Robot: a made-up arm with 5 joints.
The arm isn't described. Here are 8 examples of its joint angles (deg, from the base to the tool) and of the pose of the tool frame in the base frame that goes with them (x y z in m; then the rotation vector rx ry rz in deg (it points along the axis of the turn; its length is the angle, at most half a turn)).
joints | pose
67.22 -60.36 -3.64 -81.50 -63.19 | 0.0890 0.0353 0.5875 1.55 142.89 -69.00
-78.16 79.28 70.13 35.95 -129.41 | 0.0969 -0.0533 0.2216 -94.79 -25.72 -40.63
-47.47 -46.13 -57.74 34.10 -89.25 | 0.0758 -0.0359 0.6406 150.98 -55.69 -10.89
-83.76 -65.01 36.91 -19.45 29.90 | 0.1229 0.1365 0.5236 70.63 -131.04 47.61
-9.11 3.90 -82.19 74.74 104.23 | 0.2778 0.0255 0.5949 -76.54 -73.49 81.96
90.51 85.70 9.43 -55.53 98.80 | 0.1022 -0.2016 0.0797 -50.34 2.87 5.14
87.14 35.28 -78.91 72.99 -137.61 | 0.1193 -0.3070 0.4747 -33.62 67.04 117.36
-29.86 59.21 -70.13 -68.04 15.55 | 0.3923 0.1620 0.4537 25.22 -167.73 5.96
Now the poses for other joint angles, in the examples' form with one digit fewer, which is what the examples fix.
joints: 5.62 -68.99 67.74 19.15 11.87
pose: 0.279 -0.019 0.368 -9.2 -71.5 3.0
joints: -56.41 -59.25 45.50 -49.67 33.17
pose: 0.188 0.120 0.505 35.7 -154.6 25.8
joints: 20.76 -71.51 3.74 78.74 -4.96
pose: 0.166 -0.025 0.520 -9.0 -79.2 -23.8
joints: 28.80 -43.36 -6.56 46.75 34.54
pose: 0.239 -0.076 0.552 -47.0 -80.5 2.3
